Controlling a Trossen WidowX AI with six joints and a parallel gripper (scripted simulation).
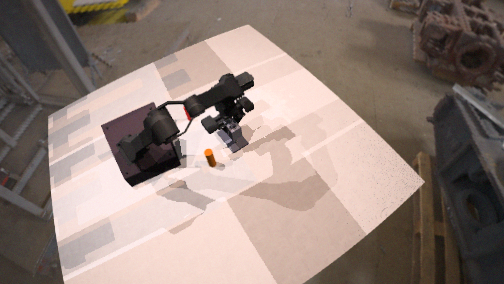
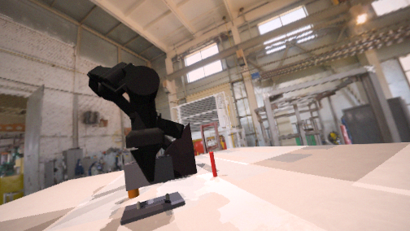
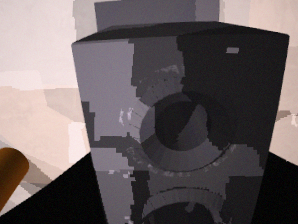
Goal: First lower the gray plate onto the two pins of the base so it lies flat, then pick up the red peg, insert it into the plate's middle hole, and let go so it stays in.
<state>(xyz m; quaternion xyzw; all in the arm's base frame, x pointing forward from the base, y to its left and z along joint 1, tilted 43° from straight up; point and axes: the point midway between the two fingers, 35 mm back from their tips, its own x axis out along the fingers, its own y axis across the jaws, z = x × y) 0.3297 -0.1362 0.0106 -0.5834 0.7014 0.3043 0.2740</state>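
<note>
Now: gripper tip 5 cm above the base. Round my gripper tip: red peg 9 cm behind, 20 cm to the left, 2 cm below; orange cylinder 12 cm behind, 5 cm to the right, 2 cm below; gray plate 3 cm above.
</note>
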